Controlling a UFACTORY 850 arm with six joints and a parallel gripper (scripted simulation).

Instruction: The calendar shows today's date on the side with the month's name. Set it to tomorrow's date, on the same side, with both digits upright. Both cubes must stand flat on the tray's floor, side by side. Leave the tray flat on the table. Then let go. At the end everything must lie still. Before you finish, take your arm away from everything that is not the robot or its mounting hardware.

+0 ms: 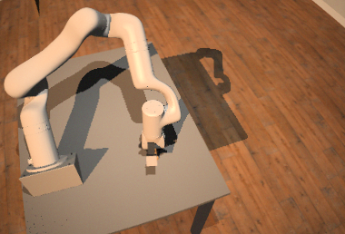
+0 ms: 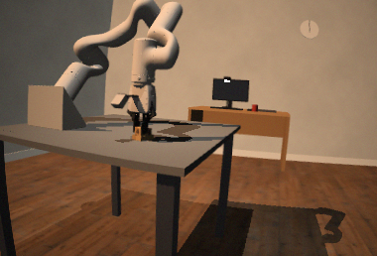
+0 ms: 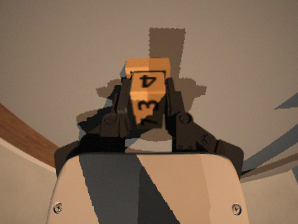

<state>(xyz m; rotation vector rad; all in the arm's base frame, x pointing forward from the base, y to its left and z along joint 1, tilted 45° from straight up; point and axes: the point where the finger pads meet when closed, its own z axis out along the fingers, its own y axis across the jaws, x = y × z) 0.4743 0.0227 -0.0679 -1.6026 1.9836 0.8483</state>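
Right now my hand is 2 cm to the right of the orange tray and 4 cm above it. The rest, counted from my hand: orange cube (1 cm below); calendar cube (1 cm ahead, 3 cm to the left, 2 cm below).
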